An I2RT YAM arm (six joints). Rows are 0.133 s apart.
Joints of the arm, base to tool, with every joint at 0 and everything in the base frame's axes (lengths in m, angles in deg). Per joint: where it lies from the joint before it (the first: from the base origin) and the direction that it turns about. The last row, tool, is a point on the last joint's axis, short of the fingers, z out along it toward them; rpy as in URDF.
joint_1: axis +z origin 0 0 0.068
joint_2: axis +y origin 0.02 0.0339 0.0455
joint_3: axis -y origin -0.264 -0.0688 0
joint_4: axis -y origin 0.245 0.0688 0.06
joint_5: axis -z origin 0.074 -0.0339 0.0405
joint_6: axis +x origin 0.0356 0 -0.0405
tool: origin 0 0 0 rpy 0 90 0
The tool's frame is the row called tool.
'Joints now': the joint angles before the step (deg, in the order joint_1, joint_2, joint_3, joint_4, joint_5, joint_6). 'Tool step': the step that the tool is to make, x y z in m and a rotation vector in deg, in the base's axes. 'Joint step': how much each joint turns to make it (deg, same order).
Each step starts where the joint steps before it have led.
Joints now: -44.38, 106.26, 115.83, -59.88, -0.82, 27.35
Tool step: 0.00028, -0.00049, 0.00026, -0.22, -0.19, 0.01
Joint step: -0.02, 0.02, 0.00, 0.31, 0.00, -0.04
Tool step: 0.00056, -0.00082, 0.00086, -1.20, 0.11, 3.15
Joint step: -0.16, 0.00, 0.00, 0.68, -1.43, -3.13
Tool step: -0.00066, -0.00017, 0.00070, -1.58, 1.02, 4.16
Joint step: -0.22, -0.09, 0.00, 0.06, -1.46, -4.52
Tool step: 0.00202, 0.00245, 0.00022, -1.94, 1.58, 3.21
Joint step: 0.47, -0.04, 0.00, -0.05, 0.09, -3.71
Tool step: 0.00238, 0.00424, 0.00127, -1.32, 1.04, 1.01
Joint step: 0.78, -0.22, 0.00, -0.12, 1.12, -1.27
